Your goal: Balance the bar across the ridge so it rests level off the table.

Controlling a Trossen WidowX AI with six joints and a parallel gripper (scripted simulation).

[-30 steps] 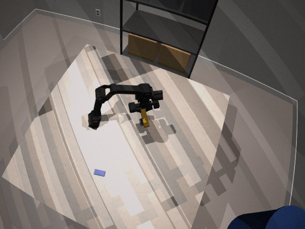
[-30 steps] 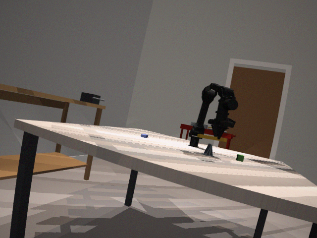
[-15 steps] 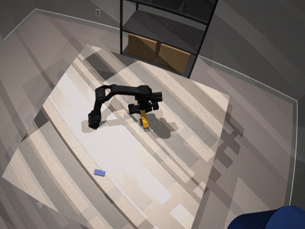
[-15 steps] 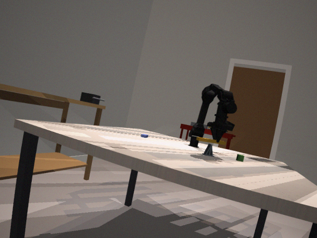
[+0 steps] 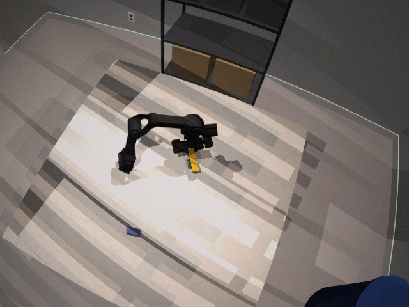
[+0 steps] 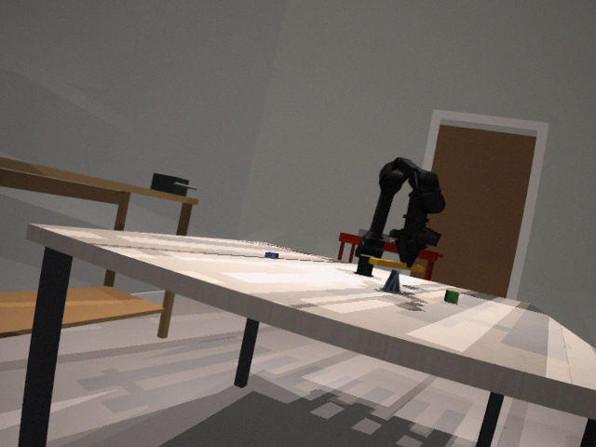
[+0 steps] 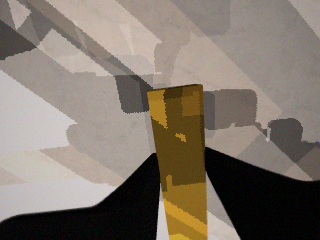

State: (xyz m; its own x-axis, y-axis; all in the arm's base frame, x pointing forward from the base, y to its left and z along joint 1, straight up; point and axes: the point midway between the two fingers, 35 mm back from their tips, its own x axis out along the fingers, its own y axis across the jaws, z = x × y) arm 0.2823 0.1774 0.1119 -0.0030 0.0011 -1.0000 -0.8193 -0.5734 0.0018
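The yellow bar lies 20 mm ahead of my gripper tip and 20 mm to the right of it. From my gripper tip the other things lie so: blue block: 100 mm behind, 470 mm to the right, 70 mm below; then green cube: 90 mm behind, 140 mm to the left, 60 mm below.
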